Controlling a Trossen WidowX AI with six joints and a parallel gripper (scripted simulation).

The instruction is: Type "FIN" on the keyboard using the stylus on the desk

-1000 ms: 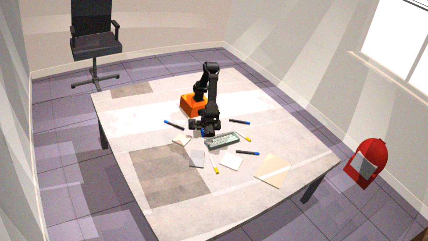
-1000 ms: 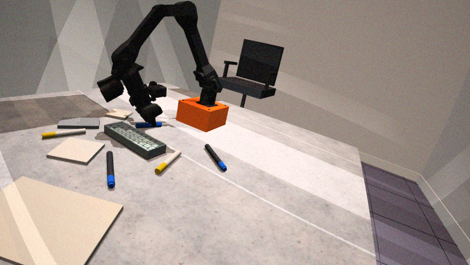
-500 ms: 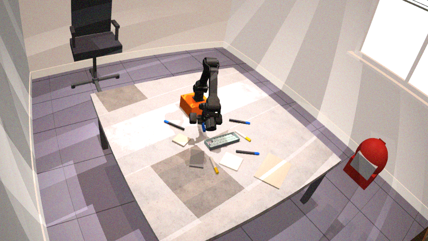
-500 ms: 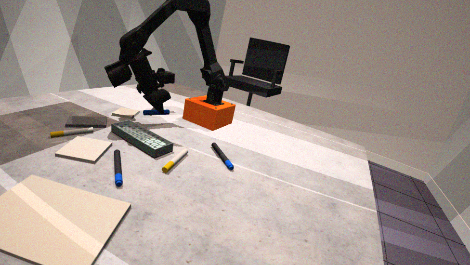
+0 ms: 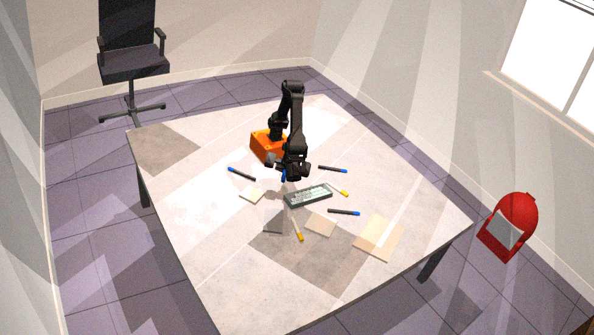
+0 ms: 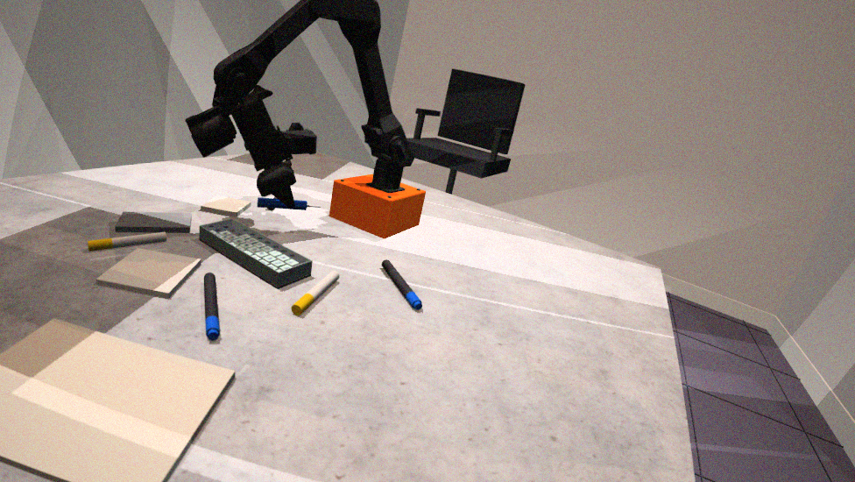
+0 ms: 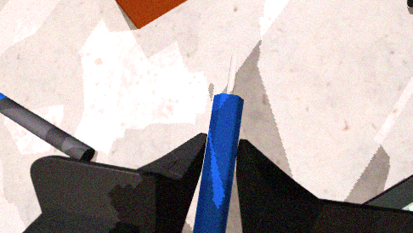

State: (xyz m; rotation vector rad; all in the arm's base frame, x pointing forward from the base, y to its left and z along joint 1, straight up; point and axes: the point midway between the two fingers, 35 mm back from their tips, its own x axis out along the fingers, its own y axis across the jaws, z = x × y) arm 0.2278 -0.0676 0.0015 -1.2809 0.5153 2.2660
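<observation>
The blue stylus lies 10 mm behind my gripper tip and 10 mm to the left of it. From my gripper tip the other things lie so: N key (130 mm ahead, 40 mm to the left, 40 mm below); then stylus tip (40 mm behind, 30 mm to the left).
</observation>
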